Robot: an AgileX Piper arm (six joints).
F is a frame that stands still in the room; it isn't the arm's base.
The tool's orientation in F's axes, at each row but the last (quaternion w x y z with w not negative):
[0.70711, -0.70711, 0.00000, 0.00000]
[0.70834, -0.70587, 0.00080, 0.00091]
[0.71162, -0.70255, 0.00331, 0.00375]
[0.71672, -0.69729, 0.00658, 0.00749]
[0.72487, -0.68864, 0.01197, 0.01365]
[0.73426, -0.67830, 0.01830, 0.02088]
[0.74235, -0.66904, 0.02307, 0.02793]
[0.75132, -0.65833, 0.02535, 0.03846]
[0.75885, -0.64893, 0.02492, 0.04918]
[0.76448, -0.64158, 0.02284, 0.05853]
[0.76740, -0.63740, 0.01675, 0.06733]
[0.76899, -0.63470, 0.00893, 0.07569]
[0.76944, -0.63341, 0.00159, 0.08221]
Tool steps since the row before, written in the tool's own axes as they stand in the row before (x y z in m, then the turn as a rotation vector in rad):
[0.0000, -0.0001, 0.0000, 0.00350, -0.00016, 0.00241]
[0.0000, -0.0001, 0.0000, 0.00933, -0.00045, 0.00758]
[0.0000, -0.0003, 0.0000, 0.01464, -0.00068, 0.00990]
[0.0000, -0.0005, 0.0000, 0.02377, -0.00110, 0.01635]
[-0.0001, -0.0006, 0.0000, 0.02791, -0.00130, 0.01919]
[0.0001, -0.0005, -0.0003, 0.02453, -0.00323, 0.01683]
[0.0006, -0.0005, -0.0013, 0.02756, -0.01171, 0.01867]
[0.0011, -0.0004, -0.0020, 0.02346, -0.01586, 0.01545]
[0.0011, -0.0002, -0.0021, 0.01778, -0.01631, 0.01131]
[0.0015, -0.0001, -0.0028, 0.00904, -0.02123, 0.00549]
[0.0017, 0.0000, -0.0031, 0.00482, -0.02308, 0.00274]
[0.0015, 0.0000, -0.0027, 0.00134, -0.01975, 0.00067]
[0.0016, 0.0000, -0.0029, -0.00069, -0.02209, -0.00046]
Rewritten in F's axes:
[0.0000, 0.0000, 0.0001, 0.00350, 0.00241, 0.00016]
[0.0000, 0.0000, 0.0001, 0.00933, 0.00758, 0.00045]
[0.0000, 0.0000, 0.0003, 0.01464, 0.00990, 0.00066]
[0.0000, 0.0000, 0.0005, 0.02377, 0.01635, 0.00108]
[-0.0001, 0.0000, 0.0006, 0.02791, 0.01919, 0.00127]
[0.0001, -0.0003, 0.0005, 0.02465, 0.01667, 0.00319]
[0.0006, -0.0013, 0.0003, 0.02828, 0.01765, 0.01158]
[0.0012, -0.0020, 0.0000, 0.02461, 0.01382, 0.01561]
[0.0012, -0.0021, -0.0002, 0.01912, 0.00942, 0.01599]
[0.0016, -0.0027, -0.0006, 0.01127, 0.00234, 0.02074]
[0.0019, -0.0029, -0.0008, 0.00749, -0.00103, 0.02250]
[0.0017, -0.0025, -0.0007, 0.00379, -0.00282, 0.01924]
[0.0019, -0.0026, -0.0007, 0.00221, -0.00460, 0.02151]

